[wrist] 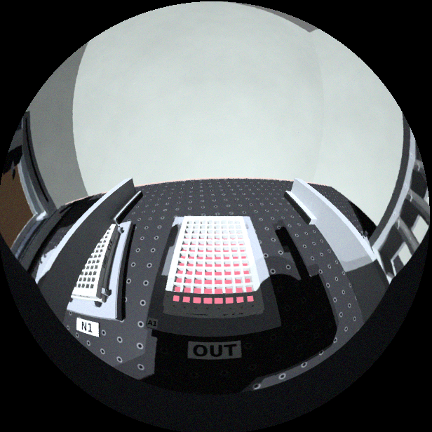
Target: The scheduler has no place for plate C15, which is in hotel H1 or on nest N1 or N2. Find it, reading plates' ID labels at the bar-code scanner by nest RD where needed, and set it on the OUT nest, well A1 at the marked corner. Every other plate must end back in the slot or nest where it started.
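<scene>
Plate C15, white with pink-red wells, sits on the dark OUT nest in the middle of the wrist view. Its front label is in deep shadow and cannot be read. The A1 corner mark is by the nest's front left corner. My gripper is open, its two pale fingers wide apart to the left and right, above the plate and clear of its sides. Another white plate sits on nest N1 at the left, partly beside my left finger.
The N1 sign and the OUT sign lie in front of their nests. A pale frame with shelf-like openings stands at the right edge. A dark upright and a brown surface show at the left edge. The deck has rows of holes.
</scene>
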